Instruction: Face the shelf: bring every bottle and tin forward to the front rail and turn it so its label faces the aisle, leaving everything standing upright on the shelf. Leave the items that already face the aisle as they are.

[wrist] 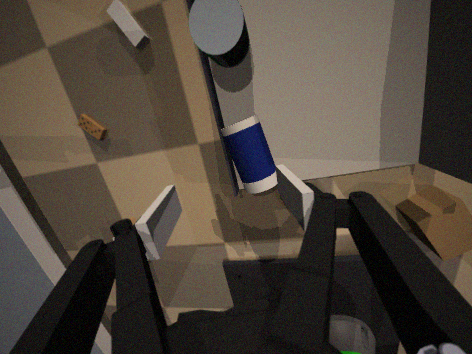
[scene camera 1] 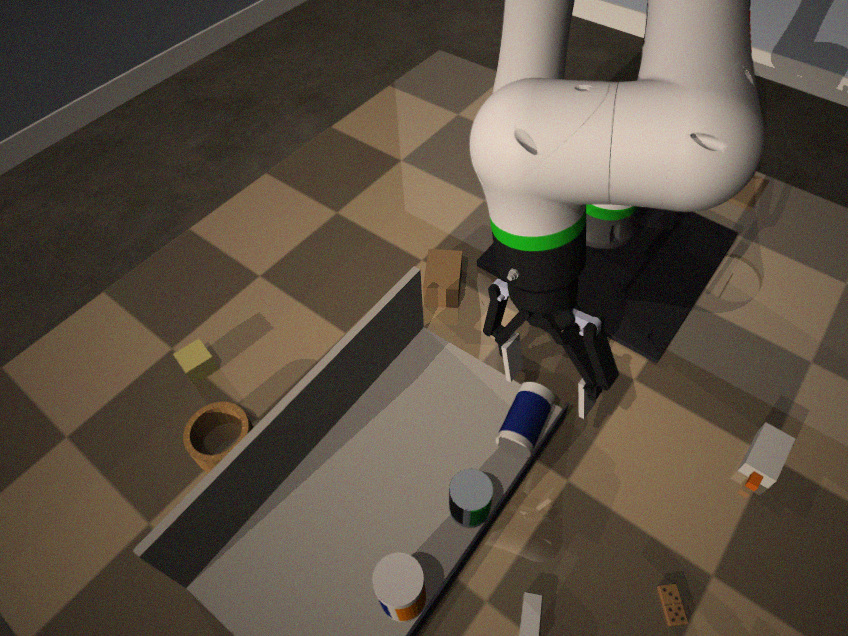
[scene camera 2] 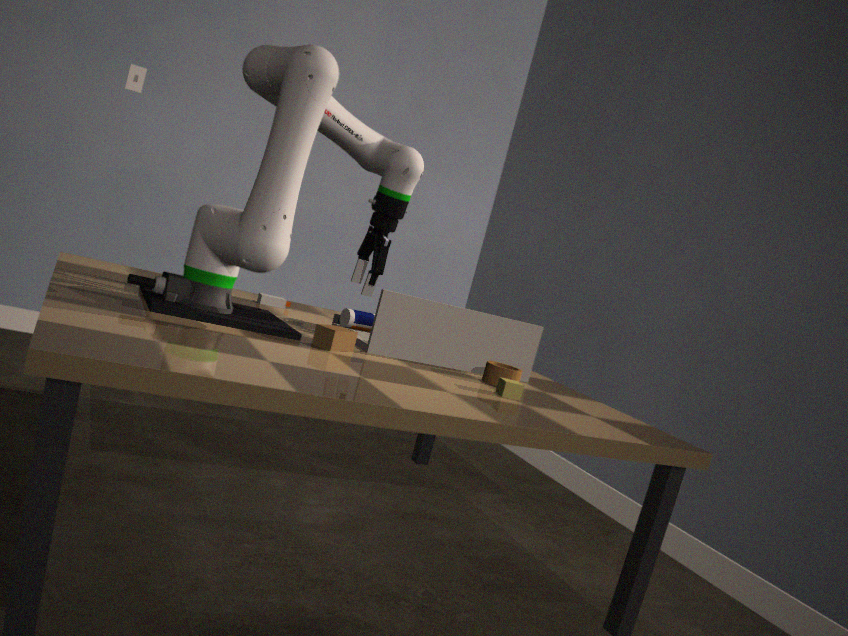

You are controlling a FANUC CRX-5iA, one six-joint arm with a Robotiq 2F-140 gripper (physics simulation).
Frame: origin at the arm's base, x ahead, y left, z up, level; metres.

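Seen in the pictures: gripper, fingertip midpoint: [wrist: 227, 188] [scene camera 1: 549, 390] [scene camera 2: 360, 288]; arm's base, link origin: [wrist: 337, 336] [scene camera 1: 598, 220] [scene camera 2: 202, 306].
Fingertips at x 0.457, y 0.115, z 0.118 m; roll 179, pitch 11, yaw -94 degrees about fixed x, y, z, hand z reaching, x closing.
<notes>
Pixels of each thing's top centre, then the offset from my fingertips to it. "*": a spot on its surface instead.
- blue tin with white ends, top centre: [wrist: 249, 159] [scene camera 1: 527, 410] [scene camera 2: 361, 311] dz -0.060, dx +0.010, dy -0.021 m
- dark front rail, top centre: [scene camera 1: 469, 546] dz -0.087, dx +0.206, dy +0.009 m
- shelf's back panel, surface spot: [scene camera 1: 294, 424] * dz -0.019, dx +0.220, dy -0.259 m
- wooden block, top centre: [scene camera 1: 443, 268] [wrist: 452, 232] [scene camera 2: 337, 328] dz -0.085, dx -0.164, dy -0.279 m
- wooden ring-shaped bowl, surface spot: [scene camera 1: 194, 451] * dz -0.084, dx +0.317, dy -0.383 m
- yellow cube, top centre: [scene camera 1: 192, 355] [scene camera 2: 511, 381] dz -0.097, dx +0.202, dy -0.521 m
- domino, top centre: [scene camera 1: 673, 603] [wrist: 90, 127] dz -0.127, dx +0.114, dy +0.256 m
A blue tin with white ends [scene camera 1: 526, 416] [scene camera 2: 358, 318] [wrist: 251, 154] lies on its side at the near end of the shelf [scene camera 1: 328, 472], by the dark front rail [scene camera 1: 490, 520] [wrist: 216, 98]. A grey-topped tin with green and black sides [scene camera 1: 470, 497] [wrist: 218, 30] stands upright along the rail. A white-topped tin with orange and blue on its side [scene camera 1: 399, 586] stands upright farther along, near the rail. My gripper [scene camera 1: 545, 388] [scene camera 2: 362, 280] [wrist: 227, 188] is open and empty, above and beside the lying tin's end. In the wrist view its right pad is close beside that end.
The shelf's back panel [scene camera 1: 294, 424] [scene camera 2: 452, 336] rises opposite the rail. A wooden block [scene camera 1: 443, 270] [scene camera 2: 334, 338] [wrist: 440, 225] stands near its end. Behind the panel are a wooden ring-shaped bowl [scene camera 1: 194, 451] and a yellow cube [scene camera 1: 193, 357]. A domino [scene camera 1: 671, 605] and white boxes [scene camera 1: 768, 451] [scene camera 1: 530, 614] lie aisle-side.
</notes>
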